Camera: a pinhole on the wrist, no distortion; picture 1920 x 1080 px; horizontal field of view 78.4 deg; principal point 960.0 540.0 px. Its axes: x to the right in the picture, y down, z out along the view. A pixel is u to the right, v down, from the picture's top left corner.
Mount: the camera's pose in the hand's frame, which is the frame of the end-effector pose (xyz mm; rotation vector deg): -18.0 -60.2 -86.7 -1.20 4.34 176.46
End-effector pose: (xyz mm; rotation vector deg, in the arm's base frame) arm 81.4 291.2 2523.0 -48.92 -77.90 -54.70
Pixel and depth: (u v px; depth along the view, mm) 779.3 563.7 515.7
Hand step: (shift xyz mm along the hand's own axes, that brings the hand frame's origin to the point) 54.1 -49.8 430.0
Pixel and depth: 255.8 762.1 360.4
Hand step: 188.7 -123.2 279.8
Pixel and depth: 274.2 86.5 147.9
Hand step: 69.7 -1.3 59.5
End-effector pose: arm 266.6 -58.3 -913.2 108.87 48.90 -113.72
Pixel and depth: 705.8 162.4 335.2
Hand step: 56.8 59.2 243.9
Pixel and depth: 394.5 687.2 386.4
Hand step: 159.7 -100.4 304.3
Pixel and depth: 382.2 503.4 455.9
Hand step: 200.7 -37.0 371.3
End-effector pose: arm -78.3 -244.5 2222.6 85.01 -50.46 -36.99
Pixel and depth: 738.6 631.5 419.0
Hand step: 53.6 -76.7 334.5
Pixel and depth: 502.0 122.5 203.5
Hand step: 63.0 17.1 114.2
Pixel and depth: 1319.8 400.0 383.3
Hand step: -136.8 11.3 292.1
